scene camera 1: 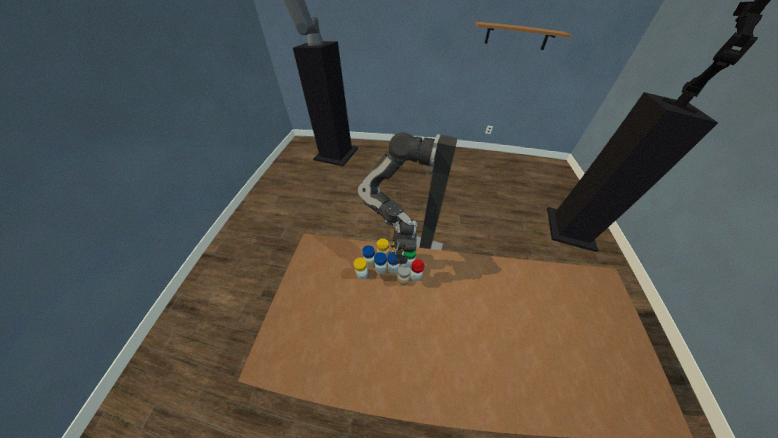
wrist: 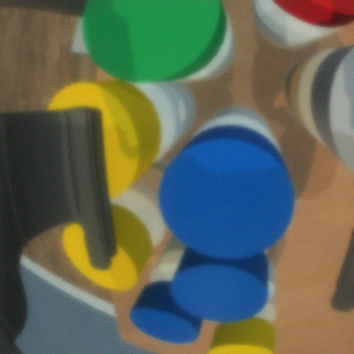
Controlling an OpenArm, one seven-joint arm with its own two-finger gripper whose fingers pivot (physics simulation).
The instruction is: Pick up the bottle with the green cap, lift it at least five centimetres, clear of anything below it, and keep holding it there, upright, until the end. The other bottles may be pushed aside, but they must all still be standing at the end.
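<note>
The green-capped bottle point(scene camera 1: 411, 254) point(wrist: 155, 37) stands on the brown table mat point(scene camera 1: 462, 348), partly hidden by the gripper in the scene view. In the wrist view its cap is at the top edge, outside the span between the fingertips. My gripper point(scene camera 1: 401, 260) point(wrist: 222, 197) is partly open, with nothing gripped, low over the bottles. In the wrist view its left finger overlaps two yellow caps, and its other fingertip shows at the right edge. A blue-capped bottle point(scene camera 1: 393, 260) point(wrist: 227, 197) stands close beside the green-capped one. Whether the fingers touch any bottle cannot be told.
A yellow-capped bottle point(wrist: 122, 135) adjoins the green-capped one. A red-capped bottle point(scene camera 1: 417, 266) point(wrist: 320, 10) and a grey-capped one point(scene camera 1: 403, 274) point(wrist: 345, 100) stand nearby. More blue- and yellow-capped bottles stand left in the scene view. The arm's dark post point(scene camera 1: 438, 190) rises behind.
</note>
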